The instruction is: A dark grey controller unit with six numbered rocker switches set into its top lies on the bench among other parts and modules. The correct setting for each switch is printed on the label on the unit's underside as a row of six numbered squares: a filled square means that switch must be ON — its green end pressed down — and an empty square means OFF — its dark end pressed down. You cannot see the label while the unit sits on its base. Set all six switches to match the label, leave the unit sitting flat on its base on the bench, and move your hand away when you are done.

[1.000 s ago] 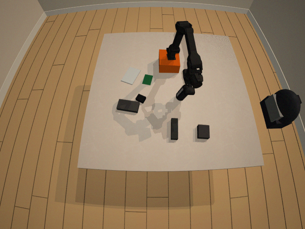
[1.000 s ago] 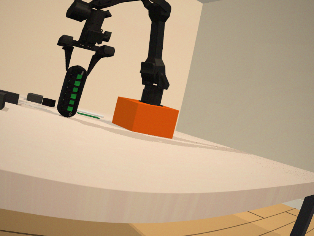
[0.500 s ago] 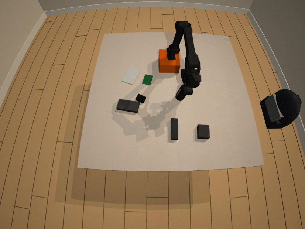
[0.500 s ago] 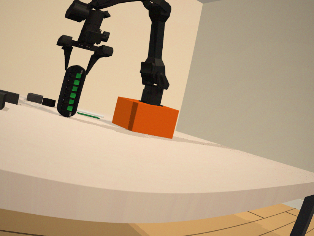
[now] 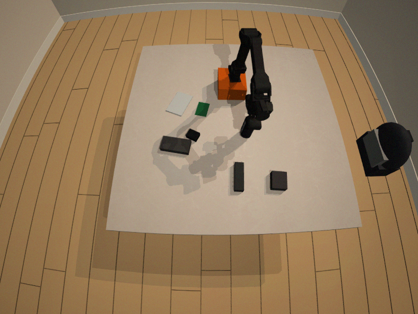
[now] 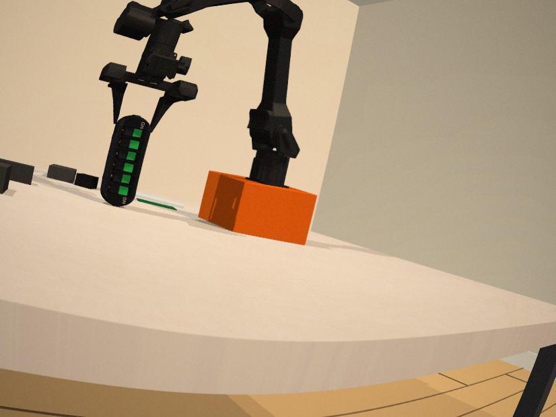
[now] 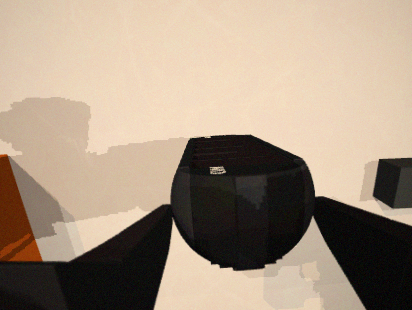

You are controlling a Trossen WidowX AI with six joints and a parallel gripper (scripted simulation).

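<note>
Right now my gripper tip is 290 mm to the left of the black cube, 120 mm above it and 30 mm past it. Round my gripper tip: black bar: 230 mm ahead, 120 mm below, 90 mm to the right; then green card: 220 mm to the right, 200 mm behind, 140 mm below; then dark square block: 290 mm ahead, 120 mm below, 100 mm to the left.
</note>
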